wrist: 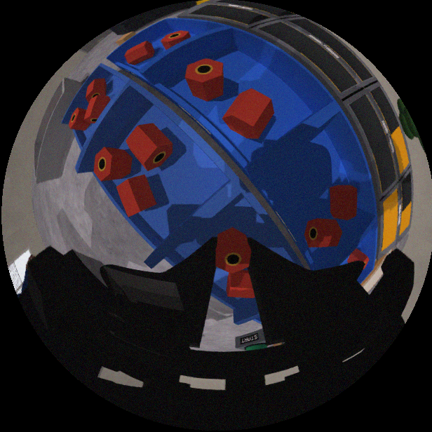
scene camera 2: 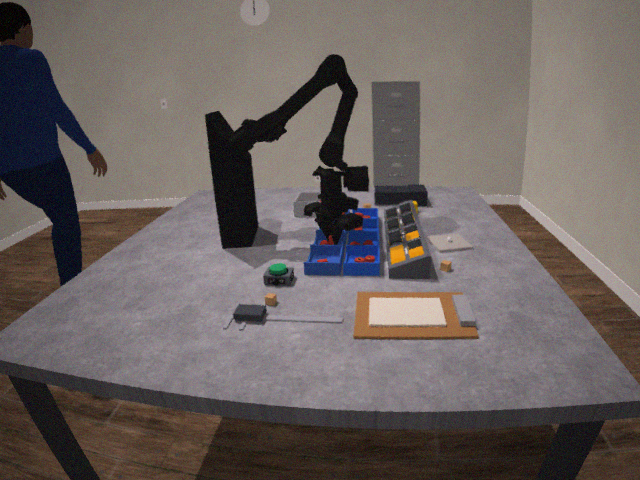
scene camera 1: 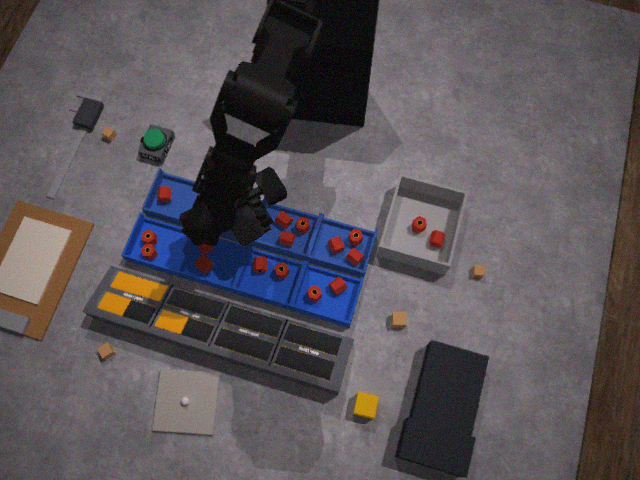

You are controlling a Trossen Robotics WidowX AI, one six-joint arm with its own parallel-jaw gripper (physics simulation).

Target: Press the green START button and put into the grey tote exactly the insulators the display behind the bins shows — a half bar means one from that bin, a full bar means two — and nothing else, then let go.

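Frame: origin at the arm's base, x ahead, y left, z up, level; metres.
Seen in the pictures: gripper, fingertip midpoint: (scene camera 2: 333, 243); arm's base at its link origin: (scene camera 2: 233, 145) (scene camera 1: 297, 8).
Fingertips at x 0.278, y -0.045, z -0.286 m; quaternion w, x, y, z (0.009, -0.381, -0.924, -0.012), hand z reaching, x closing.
Note:
Offsets run from my fingertips to a thing's top centre. "*": to the spot under its first point.
My gripper (scene camera 1: 202, 236) (scene camera 2: 334, 238) (wrist: 230, 242) is low over the robot-side bin row, shut on a red insulator (wrist: 233, 247) that fills the gap between its fingertips. Another red insulator (wrist: 240, 285) shows beyond it. The arm hides the held one in scene camera 1. Blue bins (scene camera 1: 347, 321) (scene camera 2: 323, 268) hold other red insulators. The grey tote @[0.077 m back, 0.330 m left, 0.045 m up] (scene camera 1: 433, 192) (scene camera 2: 303, 205) (wrist: 52, 140) holds two red insulators. The display (scene camera 1: 344, 361) (scene camera 2: 413, 271) shows, in its leftmost column, a full upper and half lower orange bar; the second column has a half lower bar; the others are dark. The green START button @[0.117 m back, 0.211 m right, 0.032 m up] (scene camera 1: 154, 138) (scene camera 2: 278, 268) stands beside the bins.
A yellow cube @[0.266 m ahead, 0.305 m left, 0.027 m up] (scene camera 1: 366, 405), a black box @[0.236 m ahead, 0.432 m left, 0.047 m up] (scene camera 1: 444, 408) (scene camera 2: 400, 195), a beige plate @[0.338 m ahead, 0.006 m left, 0.000 m up] (scene camera 1: 173, 421) (scene camera 2: 460, 244), small wooden cubes (scene camera 1: 399, 319) (scene camera 2: 270, 299), a clipboard @[0.185 m ahead, 0.360 m right, 0.009 m up] (scene camera 1: 64, 263) (scene camera 2: 361, 325) and a dark device @[* 0.143 m back, 0.367 m right, 0.010 m up] (scene camera 1: 88, 114) (scene camera 2: 249, 312) lie around. A person (scene camera 2: 31, 113) stands at left.

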